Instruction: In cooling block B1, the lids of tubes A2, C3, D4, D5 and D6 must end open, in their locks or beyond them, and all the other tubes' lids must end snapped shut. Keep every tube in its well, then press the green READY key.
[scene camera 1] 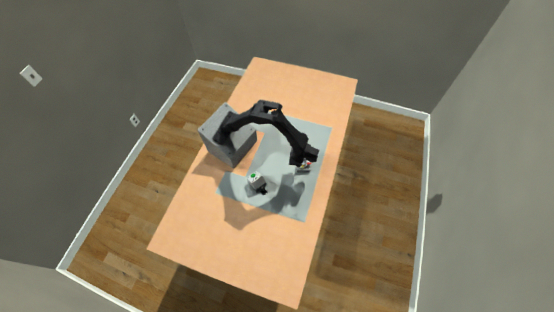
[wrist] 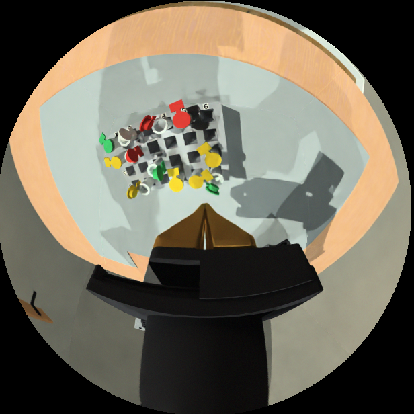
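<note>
The cooling block (wrist: 225,142) (scene camera 1: 303,172) stands on the mat with coloured tubes in it. My gripper (wrist: 204,208) is shut and empty, its tips just off the block's near edge; in the scene view they are hidden. Beside the tips, a green lid (wrist: 212,189) stands open from its white tube mouth (wrist: 218,178). Another green lid (wrist: 158,171) and a yellow lid (wrist: 132,191) stand tilted open. Yellow lids (wrist: 176,185) (wrist: 196,182) (wrist: 213,160) lie flat. At the far row, a red lid (wrist: 147,123) is raised and another red lid (wrist: 181,119) looks flat. The green READY key (scene camera 1: 253,176) is on a small box.
The pale mat (scene camera 1: 317,135) (wrist: 70,120) lies on the wooden table (scene camera 1: 200,225). The small grey box (scene camera 1: 257,182) stands between the block and the arm's grey base (scene camera 1: 227,142). The arm's shadow falls right of the block in the wrist view.
</note>
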